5 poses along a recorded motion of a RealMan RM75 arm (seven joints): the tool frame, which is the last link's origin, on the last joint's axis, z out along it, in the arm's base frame.
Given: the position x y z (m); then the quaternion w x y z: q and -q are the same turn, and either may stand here.
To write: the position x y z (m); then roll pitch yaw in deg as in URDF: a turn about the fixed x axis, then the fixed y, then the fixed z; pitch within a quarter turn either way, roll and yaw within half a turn. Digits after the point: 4 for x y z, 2 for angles.
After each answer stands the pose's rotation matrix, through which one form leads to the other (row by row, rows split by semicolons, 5 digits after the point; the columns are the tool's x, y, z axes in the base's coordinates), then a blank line. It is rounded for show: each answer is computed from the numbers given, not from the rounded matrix.
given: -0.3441, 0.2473, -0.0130, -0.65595, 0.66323, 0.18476, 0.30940
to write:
-0.3441, 0.2473, -0.0130, -86.06, -40.75, -12.26
0.74027 0.65097 0.16802; -0.16082 -0.07120 0.98441; 0.65279 -0.75576 0.05199

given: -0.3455, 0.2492, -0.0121, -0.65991, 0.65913, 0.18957, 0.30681
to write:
-0.3455, 0.2492, -0.0121, -85.51, -40.89, -11.83
0.73986 0.65483 0.15426; -0.15503 -0.05717 0.98625; 0.65465 -0.75361 0.05922

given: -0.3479, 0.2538, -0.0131, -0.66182, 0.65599, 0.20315, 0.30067
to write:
-0.3479, 0.2538, -0.0131, -85.65, -41.56, -10.12
0.73666 0.66451 0.12558; -0.13145 -0.04145 0.99046; 0.66337 -0.74613 0.05682

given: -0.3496, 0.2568, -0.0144, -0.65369, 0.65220, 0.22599, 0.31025
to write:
-0.3496, 0.2568, -0.0144, -86.22, -44.44, -8.93
0.70535 0.70039 0.10924; -0.11083 -0.04324 0.99290; 0.70014 -0.71245 0.04713

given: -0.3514, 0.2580, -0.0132, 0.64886, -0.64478, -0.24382, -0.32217
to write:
-0.3514, 0.2580, -0.0132, -85.82, -47.04, -8.75
0.67352 0.73251 0.09905; -0.10367 -0.03907 0.99384; 0.73187 -0.67964 0.04962

